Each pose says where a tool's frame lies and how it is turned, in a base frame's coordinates. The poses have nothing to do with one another.
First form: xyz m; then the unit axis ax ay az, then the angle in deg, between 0 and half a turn.
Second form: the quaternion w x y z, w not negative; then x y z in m. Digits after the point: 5 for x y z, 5 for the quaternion.
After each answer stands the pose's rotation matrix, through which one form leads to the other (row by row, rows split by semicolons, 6 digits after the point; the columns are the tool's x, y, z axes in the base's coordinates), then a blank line. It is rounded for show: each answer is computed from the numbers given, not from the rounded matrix.
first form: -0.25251 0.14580 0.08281 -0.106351 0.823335 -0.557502 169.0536
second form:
0.09538 -0.10587 0.81958 -0.55496 -0.25251 0.14580 0.08281
-0.959390 -0.067667 0.273847; -0.279396 0.361623 -0.889476; -0.038841 -0.929866 -0.365843

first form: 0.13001 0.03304 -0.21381 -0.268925 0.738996 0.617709 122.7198
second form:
0.47931 -0.23602 0.64858 0.54213 0.13001 0.03304 -0.21381
-0.429119 -0.825850 0.365826; 0.213537 0.300776 0.929481; -0.877644 0.476975 0.047281

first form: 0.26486 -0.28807 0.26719 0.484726 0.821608 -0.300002 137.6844
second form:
0.36094 0.45205 0.76622 -0.27978 0.26486 -0.28807 0.26719
-0.330748 0.894709 0.300170; 0.490778 0.434748 -0.755070; -0.806066 -0.102422 -0.582895

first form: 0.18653 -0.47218 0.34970 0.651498 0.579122 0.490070 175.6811
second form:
0.03768 0.65104 0.57871 0.48972 0.18653 -0.47218 0.34970
-0.149467 0.716616 0.681265; 0.790428 -0.327348 0.517752; 0.594040 0.615877 -0.517505

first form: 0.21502 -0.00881 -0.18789 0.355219 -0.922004 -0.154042 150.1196
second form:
0.25781 0.34321 -0.89084 -0.14883 0.21502 -0.00881 -0.18789
-0.631480 -0.534747 -0.561497; -0.688231 0.720109 0.088207; 0.357171 0.442141 -0.822764

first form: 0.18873 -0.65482 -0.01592 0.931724 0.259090 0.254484 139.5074
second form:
0.34606 0.87416 0.24308 0.23876 0.18873 -0.65482 -0.01592
0.767809 0.259734 0.585668; 0.590232 -0.642312 -0.488938; 0.249188 0.721092 -0.646477

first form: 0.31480 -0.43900 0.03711 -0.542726 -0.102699 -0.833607 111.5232
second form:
0.56264 -0.44867 -0.08490 -0.68915 0.31480 -0.43900 0.03711
0.035738 0.851665 0.522866; -0.699293 -0.352461 0.621901; 0.713941 -0.387862 0.582967

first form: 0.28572 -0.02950 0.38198 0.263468 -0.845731 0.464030 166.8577
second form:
0.11444 0.26174 -0.84017 0.46098 0.28572 -0.02950 0.38198
-0.836796 -0.545317 0.049018; -0.334303 0.437979 -0.834515; 0.433606 -0.714705 -0.548800

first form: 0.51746 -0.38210 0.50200 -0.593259 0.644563 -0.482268 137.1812
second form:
0.36503 -0.55232 0.60009 -0.44899 0.51746 -0.38210 0.50200
-0.123388 -0.335092 0.934071; -0.990669 -0.013302 -0.135637; 0.057875 -0.942092 -0.330324

